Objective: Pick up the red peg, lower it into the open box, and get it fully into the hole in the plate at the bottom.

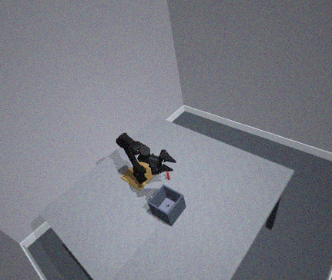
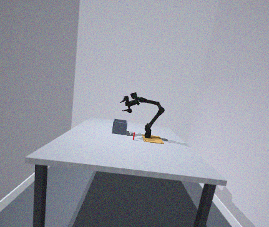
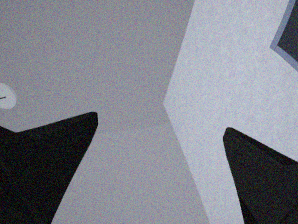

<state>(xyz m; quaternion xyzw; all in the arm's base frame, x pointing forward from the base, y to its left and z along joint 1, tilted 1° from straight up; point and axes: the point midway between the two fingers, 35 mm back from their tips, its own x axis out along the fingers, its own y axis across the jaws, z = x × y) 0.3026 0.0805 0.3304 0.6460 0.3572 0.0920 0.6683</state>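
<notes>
Now: the red peg 180 mm behind my gripper tip, 40 mm to the left of it and 280 mm below it. Also, from my gripper tip: light grey plate (10 mm ahead, 130 mm to the right, 270 mm below).
</notes>
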